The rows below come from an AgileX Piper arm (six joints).
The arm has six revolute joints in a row. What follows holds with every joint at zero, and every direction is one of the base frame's. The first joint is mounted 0.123 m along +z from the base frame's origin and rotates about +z. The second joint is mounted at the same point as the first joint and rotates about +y. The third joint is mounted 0.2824 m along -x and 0.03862 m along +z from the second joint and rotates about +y. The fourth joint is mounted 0.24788 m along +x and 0.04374 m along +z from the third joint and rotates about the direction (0.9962, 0, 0.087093). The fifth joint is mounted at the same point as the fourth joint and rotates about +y. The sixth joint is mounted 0.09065 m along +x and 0.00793 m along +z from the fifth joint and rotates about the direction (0.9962, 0, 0.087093). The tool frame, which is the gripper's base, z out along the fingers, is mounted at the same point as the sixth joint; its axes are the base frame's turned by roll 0, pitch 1.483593 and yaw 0 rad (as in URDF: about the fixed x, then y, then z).
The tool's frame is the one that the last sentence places.
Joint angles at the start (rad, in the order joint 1, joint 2, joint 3, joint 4, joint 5, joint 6):
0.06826 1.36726 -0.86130 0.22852 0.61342 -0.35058
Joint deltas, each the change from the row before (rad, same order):
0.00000 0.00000 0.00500 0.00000 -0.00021 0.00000
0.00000 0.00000 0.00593 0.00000 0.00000 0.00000
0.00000 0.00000 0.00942 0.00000 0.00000 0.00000
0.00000 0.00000 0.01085 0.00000 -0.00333 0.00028
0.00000 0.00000 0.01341 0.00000 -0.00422 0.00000
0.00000 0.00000 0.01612 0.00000 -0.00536 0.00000
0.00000 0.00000 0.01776 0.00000 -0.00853 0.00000
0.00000 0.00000 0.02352 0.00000 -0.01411 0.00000
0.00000 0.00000 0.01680 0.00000 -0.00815 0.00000
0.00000 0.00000 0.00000 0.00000 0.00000 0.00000
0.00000 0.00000 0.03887 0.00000 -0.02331 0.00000
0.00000 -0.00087 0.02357 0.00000 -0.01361 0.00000
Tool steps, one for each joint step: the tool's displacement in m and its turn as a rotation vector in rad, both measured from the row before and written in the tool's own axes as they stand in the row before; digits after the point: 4 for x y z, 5 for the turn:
0.0014 0.0001 0.0008 -0.00073 0.00469 0.00065
0.0017 0.0002 0.0009 -0.00095 0.00580 0.00077
0.0027 0.0002 0.0015 -0.00151 0.00922 0.00123
0.0028 0.0002 0.0017 -0.00059 0.00749 0.00169
0.0035 0.0002 0.0021 -0.00069 0.00916 0.00173
0.0042 0.0003 0.0025 -0.00072 0.01075 0.00207
0.0044 0.0002 0.0027 0.00012 0.00938 0.00226
0.0056 0.0002 0.0036 0.00115 0.00979 0.00294
0.0042 0.0002 0.0025 0.00018 0.00881 0.00207
0.0000 0.0000 0.0000 0.00000 0.00000 0.00000
0.0094 0.0004 0.0057 0.00202 0.01623 0.00466
0.0058 0.0003 0.0032 0.00123 0.00950 0.00264

